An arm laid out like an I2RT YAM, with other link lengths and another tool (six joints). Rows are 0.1 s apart.
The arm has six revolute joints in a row. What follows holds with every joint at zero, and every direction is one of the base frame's. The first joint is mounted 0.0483 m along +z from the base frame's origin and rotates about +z. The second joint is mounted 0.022 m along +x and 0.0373 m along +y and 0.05 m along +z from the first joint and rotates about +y. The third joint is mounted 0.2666 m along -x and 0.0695 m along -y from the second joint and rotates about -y. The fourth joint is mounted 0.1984 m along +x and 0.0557 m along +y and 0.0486 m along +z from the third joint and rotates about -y. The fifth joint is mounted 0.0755 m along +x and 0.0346 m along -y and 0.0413 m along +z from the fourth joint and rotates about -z. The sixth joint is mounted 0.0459 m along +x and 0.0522 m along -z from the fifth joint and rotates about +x. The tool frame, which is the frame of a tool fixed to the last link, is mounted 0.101 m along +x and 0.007 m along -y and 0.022 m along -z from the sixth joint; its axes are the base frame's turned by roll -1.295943, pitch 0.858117 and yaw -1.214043 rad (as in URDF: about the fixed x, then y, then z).
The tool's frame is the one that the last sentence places.
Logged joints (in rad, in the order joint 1, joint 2, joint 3, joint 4, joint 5, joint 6), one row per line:
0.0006 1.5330 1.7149 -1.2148 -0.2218 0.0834
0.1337 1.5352 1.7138 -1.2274 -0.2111 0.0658
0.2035 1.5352 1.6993 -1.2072 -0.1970 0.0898
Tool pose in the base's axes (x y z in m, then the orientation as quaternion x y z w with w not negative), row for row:
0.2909 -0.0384 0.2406 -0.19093 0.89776 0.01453 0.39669
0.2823 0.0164 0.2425 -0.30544 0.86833 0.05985 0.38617
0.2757 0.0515 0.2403 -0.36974 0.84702 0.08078 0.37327
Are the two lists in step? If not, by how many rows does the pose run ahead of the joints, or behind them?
The pose runs 1 row behind the joints: the pose in row i belongs to the joints in row i - 1.
